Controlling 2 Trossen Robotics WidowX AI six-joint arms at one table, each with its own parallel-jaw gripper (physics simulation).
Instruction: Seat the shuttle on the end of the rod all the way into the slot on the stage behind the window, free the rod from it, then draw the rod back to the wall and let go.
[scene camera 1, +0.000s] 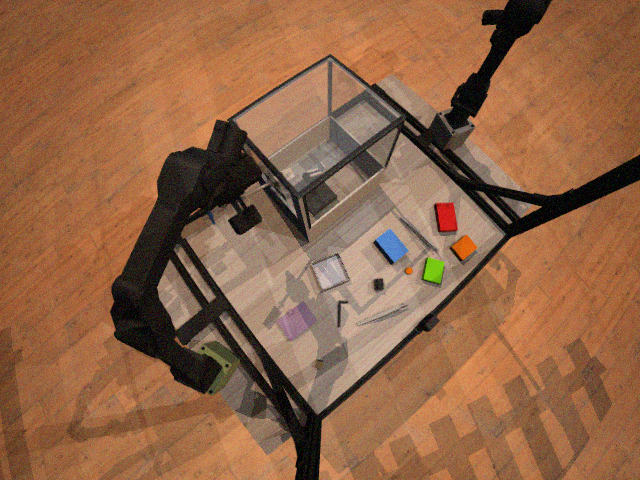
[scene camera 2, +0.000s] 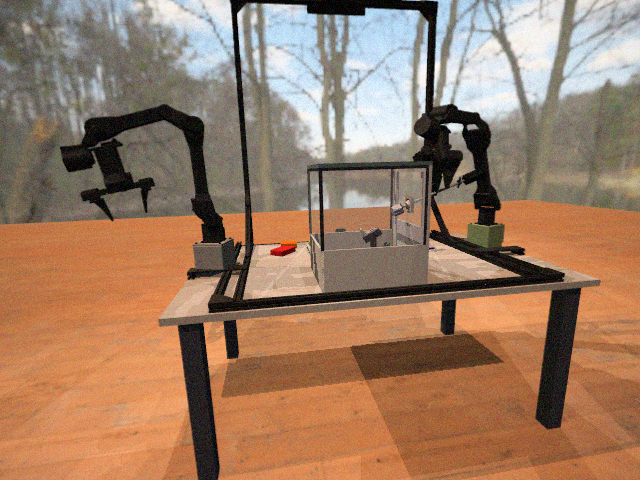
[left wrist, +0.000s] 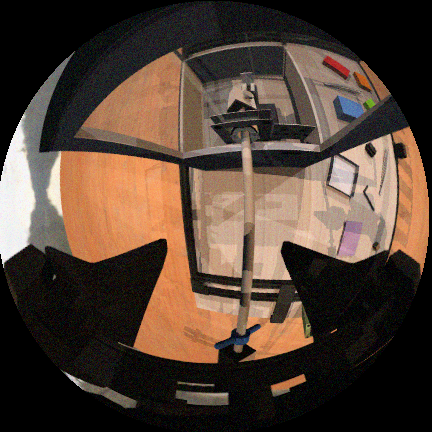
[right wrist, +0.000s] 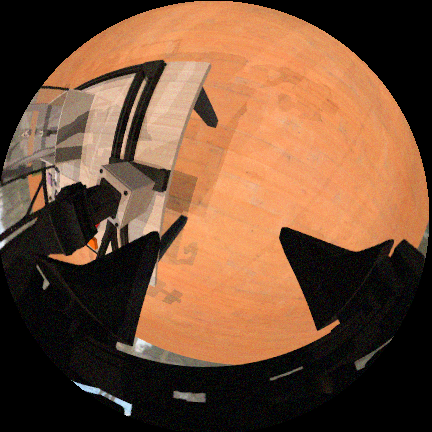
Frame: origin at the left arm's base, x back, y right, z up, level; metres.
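Seen in the pictures: left gripper, fingertip midpoint: (scene camera 2: 440, 191) (left wrist: 226, 246); right gripper, fingertip midpoint: (scene camera 2: 130, 217) (right wrist: 221, 235); left arm's base, origin of the base link: (scene camera 1: 207, 369) (scene camera 2: 486, 223); right arm's base, origin of the base link: (scene camera 1: 456, 119) (scene camera 2: 213, 240) (right wrist: 107, 198).
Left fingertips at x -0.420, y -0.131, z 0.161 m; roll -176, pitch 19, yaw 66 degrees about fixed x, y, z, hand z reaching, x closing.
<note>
Pixels of each thing's top centre, then the offset from my left fingertips to it. "*": a spot on its surface instead.
- blue cross handle, surface spot: (left wrist: 240, 337) (scene camera 2: 457, 180) * dx +0.068, dy -0.004, dz +0.031 m
- glass-sided case, surface spot: (scene camera 2: 374, 268) * dx -0.277, dy -0.028, dz -0.197 m
- small grey shuttle, middle of its top: (left wrist: 236, 92) (scene camera 1: 284, 170) (scene camera 2: 397, 203) dx -0.127, dy +0.056, dz -0.031 m
- blue block, middle of its top: (scene camera 1: 392, 245) (left wrist: 352, 107) dx -0.154, dy +0.395, dz -0.218 m
- red block, middle of its top: (scene camera 1: 447, 216) (scene camera 2: 283, 248) dx -0.342, dy +0.512, dz -0.238 m
- orange block, middle of its top: (scene camera 1: 464, 247) dx -0.276, dy +0.606, dz -0.238 m
- green block, middle of its top: (scene camera 1: 434, 270) dx -0.157, dy +0.548, dz -0.238 m
- clear tray, middle of its top: (left wrist: 345, 174) (scene camera 1: 330, 271) (right wrist: 53, 176) dx +0.007, dy +0.271, dz -0.238 m
- purple sheet, middle of its top: (scene camera 1: 296, 320) (left wrist: 351, 239) dx +0.185, dy +0.261, dz -0.244 m
- black hex key, middle of its top: (scene camera 1: 342, 313) dx +0.097, dy +0.368, dz -0.252 m
- tweezers, middle of its top: (scene camera 1: 383, 313) (left wrist: 387, 169) dx +0.037, dy +0.471, dz -0.232 m
A pale rod (left wrist: 248, 200) (scene camera 2: 450, 189) with a blue cross handle (left wrist: 240, 337) (scene camera 2: 459, 181) passes through the wall of the glass-sided case (scene camera 2: 374, 268). In scene camera 2 a small grey shuttle (scene camera 2: 398, 208) is at its inner end, above and apart from a tilted stage (scene camera 2: 371, 235). In the left wrist view the stage (left wrist: 245, 92) shows behind the wall plates; the shuttle and slot cannot be made out there. My left gripper (left wrist: 226, 246) (scene camera 2: 442, 188) is open outside the wall, the rod running between its fingers in its wrist view, not clamped. My right gripper (right wrist: 221, 235) (scene camera 2: 128, 215) is open and empty, off the table's side.
In scene camera 1 a blue block (scene camera 1: 391, 245), red block (scene camera 1: 446, 217), orange block (scene camera 1: 464, 247), green block (scene camera 1: 433, 270), clear tray (scene camera 1: 329, 272), purple sheet (scene camera 1: 296, 320), black hex key (scene camera 1: 339, 313) and tweezers (scene camera 1: 382, 314) lie on the table. Black rails edge it.
</note>
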